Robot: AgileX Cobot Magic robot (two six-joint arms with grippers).
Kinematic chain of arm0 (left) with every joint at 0, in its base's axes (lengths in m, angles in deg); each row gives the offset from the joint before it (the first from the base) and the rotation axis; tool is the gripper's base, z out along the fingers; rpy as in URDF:
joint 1: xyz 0 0 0.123 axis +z
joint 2: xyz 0 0 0 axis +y
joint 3: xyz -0.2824 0 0.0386 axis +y
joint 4: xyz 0.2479 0 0.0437 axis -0.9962 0 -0.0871
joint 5: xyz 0 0 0 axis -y
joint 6: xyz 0.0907 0 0.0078 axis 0.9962 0 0.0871
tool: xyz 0 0 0 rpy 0 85 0
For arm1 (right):
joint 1: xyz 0 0 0.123 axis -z
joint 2: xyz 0 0 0 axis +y
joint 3: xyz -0.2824 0 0.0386 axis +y
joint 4: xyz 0.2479 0 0.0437 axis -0.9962 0 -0.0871
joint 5: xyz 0 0 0 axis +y
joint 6: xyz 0.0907 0 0.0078 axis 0.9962 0 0.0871
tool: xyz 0 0 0 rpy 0 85 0
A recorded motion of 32 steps. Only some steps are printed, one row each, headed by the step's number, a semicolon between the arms.
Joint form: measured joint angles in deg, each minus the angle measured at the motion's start. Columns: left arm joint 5, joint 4, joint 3, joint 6, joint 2, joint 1; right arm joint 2, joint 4, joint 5, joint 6, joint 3, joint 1.
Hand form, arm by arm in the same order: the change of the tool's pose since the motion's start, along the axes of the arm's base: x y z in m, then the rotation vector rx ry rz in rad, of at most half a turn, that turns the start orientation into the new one. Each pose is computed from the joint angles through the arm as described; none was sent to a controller.
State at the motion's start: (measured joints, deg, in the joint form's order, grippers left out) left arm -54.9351 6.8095 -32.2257 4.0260 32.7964 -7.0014; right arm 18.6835 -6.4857 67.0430 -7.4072 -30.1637 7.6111
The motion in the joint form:
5: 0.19 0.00 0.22 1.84 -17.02 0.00; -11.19 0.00 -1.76 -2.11 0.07 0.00
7: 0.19 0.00 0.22 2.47 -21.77 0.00; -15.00 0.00 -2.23 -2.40 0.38 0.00
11: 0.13 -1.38 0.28 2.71 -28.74 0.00; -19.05 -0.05 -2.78 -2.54 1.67 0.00
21: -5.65 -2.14 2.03 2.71 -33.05 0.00; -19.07 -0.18 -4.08 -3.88 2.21 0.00
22: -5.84 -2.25 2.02 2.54 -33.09 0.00; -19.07 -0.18 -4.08 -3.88 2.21 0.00
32: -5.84 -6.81 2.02 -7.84 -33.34 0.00; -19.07 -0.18 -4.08 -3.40 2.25 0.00
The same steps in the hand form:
5: -0.0491 0.0060 0.0185 -0.0129 -0.3003 -0.0210; -0.0276 0.0036 0.0061 -0.0551 -0.2230 0.0223
7: -0.0636 0.0078 0.0212 -0.0138 -0.3847 -0.0270; -0.0369 0.0048 0.0055 -0.0685 -0.2916 0.0239
11: -0.0848 0.0122 0.0224 -0.0003 -0.5067 -0.0200; -0.0448 0.0058 -0.0003 -0.0775 -0.3489 0.0241
21: -0.0974 0.0144 0.0052 0.0213 -0.4530 -0.0256; -0.0427 0.0057 -0.0011 -0.0945 -0.3626 0.0374
22: -0.0976 0.0145 0.0050 0.0211 -0.4502 -0.0234; -0.0427 0.0057 -0.0011 -0.0945 -0.3626 0.0374
32: -0.0974 0.0209 0.0048 -0.0480 -0.4349 0.1196; -0.0427 0.0056 -0.0013 -0.0879 -0.3619 0.0320

